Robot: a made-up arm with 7 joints. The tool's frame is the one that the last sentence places.
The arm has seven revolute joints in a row. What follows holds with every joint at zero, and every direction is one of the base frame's.
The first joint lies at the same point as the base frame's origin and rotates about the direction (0, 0.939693, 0.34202), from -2.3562 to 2.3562 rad.
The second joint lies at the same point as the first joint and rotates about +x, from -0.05 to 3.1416 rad.
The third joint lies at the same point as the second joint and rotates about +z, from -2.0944 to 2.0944 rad.
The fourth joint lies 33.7 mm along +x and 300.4 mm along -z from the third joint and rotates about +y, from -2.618 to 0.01 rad.
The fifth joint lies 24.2 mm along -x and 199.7 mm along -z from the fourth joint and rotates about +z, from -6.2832 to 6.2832 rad.
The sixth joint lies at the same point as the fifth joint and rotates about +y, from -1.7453 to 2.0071 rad.
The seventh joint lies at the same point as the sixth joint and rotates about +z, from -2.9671 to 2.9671 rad.
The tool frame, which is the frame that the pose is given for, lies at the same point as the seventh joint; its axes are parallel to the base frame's.
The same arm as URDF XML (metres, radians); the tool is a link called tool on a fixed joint. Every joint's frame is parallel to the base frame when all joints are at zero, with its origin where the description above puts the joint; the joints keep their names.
<robot name="arm">
<link name="base"/>
<link name="link1"/>
<link name="link2"/>
<link name="link3"/>
<link name="link4"/>
<link name="link5"/>
<link name="link6"/>
<link name="link7"/>
<link name="tool"/>
<joint name="joint 1" type="revolute"><parent link="base"/><child link="link1"/><origin xyz="0.0000 0.0000 0.0000" rpy="0.0000 0.0000 0.0000"/><axis xyz="0 0.9397 0.342"/><limit lower="-2.3562" upper="2.3562"/></joint>
<joint name="joint 2" type="revolute"><parent link="link1"/><child link="link2"/><origin xyz="0.0000 0.0000 0.0000" rpy="0.0000 0.0000 0.0000"/><axis xyz="1 0 0"/><limit lower="-0.0500" upper="3.1416"/></joint>
<joint name="joint 3" type="revolute"><parent link="link2"/><child link="link3"/><origin xyz="0.0000 0.0000 0.0000" rpy="0.0000 0.0000 0.0000"/><axis xyz="0 0 1"/><limit lower="-2.0944" upper="2.0944"/></joint>
<joint name="joint 4" type="revolute"><parent link="link3"/><child link="link4"/><origin xyz="0.0337 0.0000 -0.3004" rpy="0.0000 0.0000 0.0000"/><axis xyz="0 1 0"/><limit lower="-2.6180" upper="0.0100"/></joint>
<joint name="joint 5" type="revolute"><parent link="link4"/><child link="link5"/><origin xyz="-0.0242 0.0000 -0.1997" rpy="0.0000 0.0000 0.0000"/><axis xyz="0 0 1"/><limit lower="-6.2832" upper="6.2832"/></joint>
<joint name="joint 6" type="revolute"><parent link="link5"/><child link="link6"/><origin xyz="0.0000 0.0000 0.0000" rpy="0.0000 0.0000 0.0000"/><axis xyz="0 1 0"/><limit lower="-1.7453" upper="2.0071"/></joint>
<joint name="joint 7" type="revolute"><parent link="link6"/><child link="link7"/><origin xyz="0.0000 0.0000 0.0000" rpy="0.0000 0.0000 0.0000"/><axis xyz="0 0 1"/><limit lower="-2.9671" upper="2.9671"/></joint>
<joint name="tool_fixed" type="fixed"><parent link="link7"/><child link="tool"/><origin xyz="0.0000 0.0000 0.0000" rpy="0.0000 0.0000 0.0000"/></joint>
</robot>

